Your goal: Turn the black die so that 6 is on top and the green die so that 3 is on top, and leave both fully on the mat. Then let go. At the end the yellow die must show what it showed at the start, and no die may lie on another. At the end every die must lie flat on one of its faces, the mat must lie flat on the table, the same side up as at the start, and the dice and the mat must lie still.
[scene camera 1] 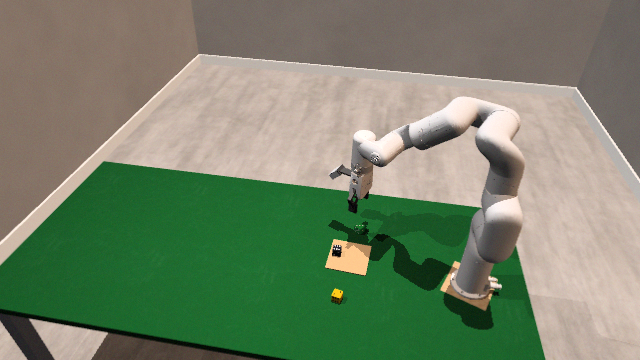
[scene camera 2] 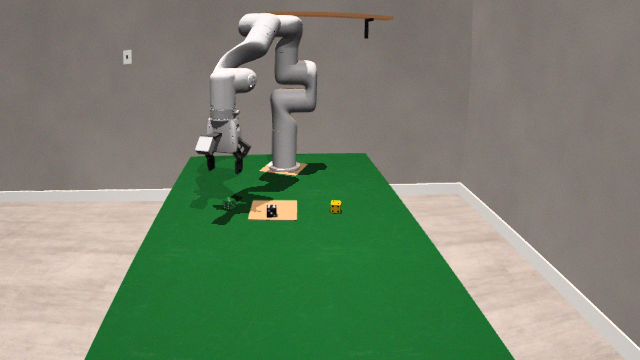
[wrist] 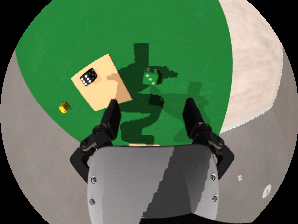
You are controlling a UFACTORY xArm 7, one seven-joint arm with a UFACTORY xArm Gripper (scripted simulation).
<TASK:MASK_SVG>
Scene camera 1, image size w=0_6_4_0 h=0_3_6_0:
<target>my gripper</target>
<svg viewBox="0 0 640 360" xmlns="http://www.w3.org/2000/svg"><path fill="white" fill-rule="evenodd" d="M342 164L335 168L329 176L332 180L341 174L351 177L349 197L347 199L349 203L348 211L356 214L358 199L361 200L363 197L368 199L369 190L373 182L373 170L367 174L355 174L352 169L345 168Z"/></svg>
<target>tan mat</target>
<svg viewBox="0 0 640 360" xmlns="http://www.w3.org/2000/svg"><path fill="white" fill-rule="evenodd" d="M334 239L325 268L366 276L372 246ZM334 244L342 246L340 257L332 256Z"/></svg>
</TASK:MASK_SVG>
